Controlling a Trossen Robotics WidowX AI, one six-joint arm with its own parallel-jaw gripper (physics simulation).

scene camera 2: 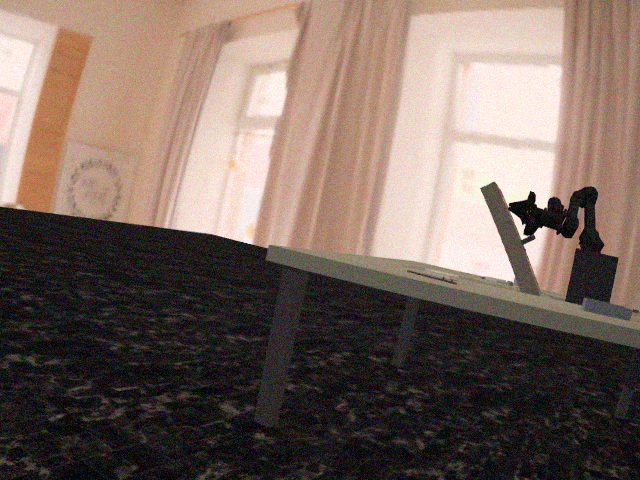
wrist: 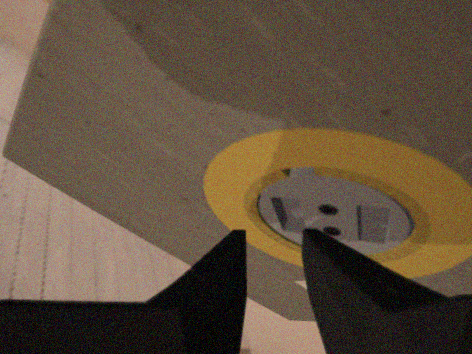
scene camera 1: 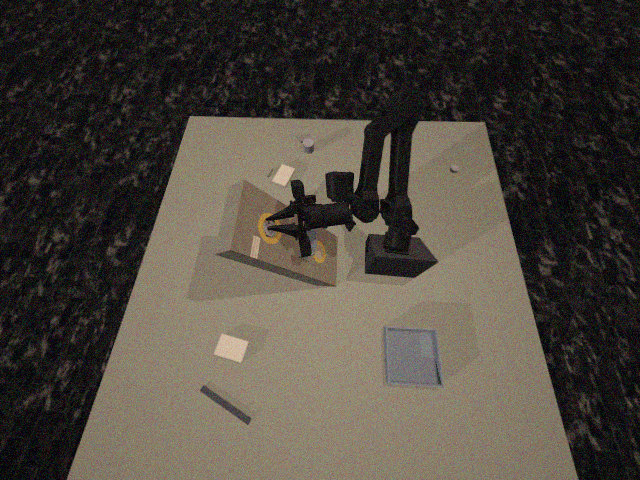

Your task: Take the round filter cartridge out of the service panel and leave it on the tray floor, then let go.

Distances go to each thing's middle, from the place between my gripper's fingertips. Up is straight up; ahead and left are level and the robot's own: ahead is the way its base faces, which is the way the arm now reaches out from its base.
I see the round grey filter cartridge (wrist: 367, 220) 30 mm below my hand, 10 mm to the left of it and 10 mm ahead of it. Round my hand: grey tray (scene camera 1: 412, 355) 450 mm behind, 280 mm below, 220 mm to the left.
